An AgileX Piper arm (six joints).
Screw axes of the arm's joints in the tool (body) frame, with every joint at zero. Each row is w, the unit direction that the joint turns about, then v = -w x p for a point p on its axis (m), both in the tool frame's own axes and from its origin. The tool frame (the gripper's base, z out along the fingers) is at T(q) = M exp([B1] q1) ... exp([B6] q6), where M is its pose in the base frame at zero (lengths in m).
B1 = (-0.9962, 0, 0.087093, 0, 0.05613, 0)
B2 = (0, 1, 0, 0.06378, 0, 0.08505)
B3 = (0, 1, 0, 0.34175, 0, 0.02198)
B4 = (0, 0, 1, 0, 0, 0)
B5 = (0, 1, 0, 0.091, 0, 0)
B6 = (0, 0, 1, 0, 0, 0)
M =
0.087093 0 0.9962 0.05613
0 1 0 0
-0.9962 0 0.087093 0.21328
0 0 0 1
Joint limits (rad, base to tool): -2.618..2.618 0..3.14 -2.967..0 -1.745..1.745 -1.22..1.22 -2.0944..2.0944
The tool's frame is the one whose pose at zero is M.
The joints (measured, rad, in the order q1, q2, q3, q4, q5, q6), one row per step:
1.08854, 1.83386, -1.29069, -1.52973, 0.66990, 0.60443
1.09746, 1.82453, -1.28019, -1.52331, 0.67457, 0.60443
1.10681, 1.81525, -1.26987, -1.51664, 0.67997, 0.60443
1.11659, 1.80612, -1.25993, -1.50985, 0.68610, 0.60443
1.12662, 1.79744, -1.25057, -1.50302, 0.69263, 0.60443
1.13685, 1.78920, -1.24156, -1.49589, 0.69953, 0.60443
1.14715, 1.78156, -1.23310, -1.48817, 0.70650, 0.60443
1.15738, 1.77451, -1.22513, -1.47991, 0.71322, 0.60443
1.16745, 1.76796, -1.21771, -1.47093, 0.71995, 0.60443
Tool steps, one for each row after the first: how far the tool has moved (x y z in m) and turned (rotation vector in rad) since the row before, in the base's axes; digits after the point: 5 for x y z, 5 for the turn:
-0.00409, -0.00070, 0.00045, 0.00048, 0.00392, 0.00190
-0.00418, -0.00069, 0.00046, 0.00045, 0.00381, 0.00156
-0.00424, -0.00065, 0.00050, 0.00046, 0.00354, 0.00129
-0.00422, -0.00056, 0.00047, 0.00041, 0.00339, 0.00116
-0.00421, -0.00052, 0.00037, 0.00027, 0.00355, 0.00090
-0.00416, -0.00044, 0.00025, 0.00035, 0.00405, 0.00064
-0.00407, -0.00038, 0.00011, 0.00042, 0.00464, 0.00056
-0.00395, -0.00035, 0.00002, 0.00062, 0.00523, 0.00007

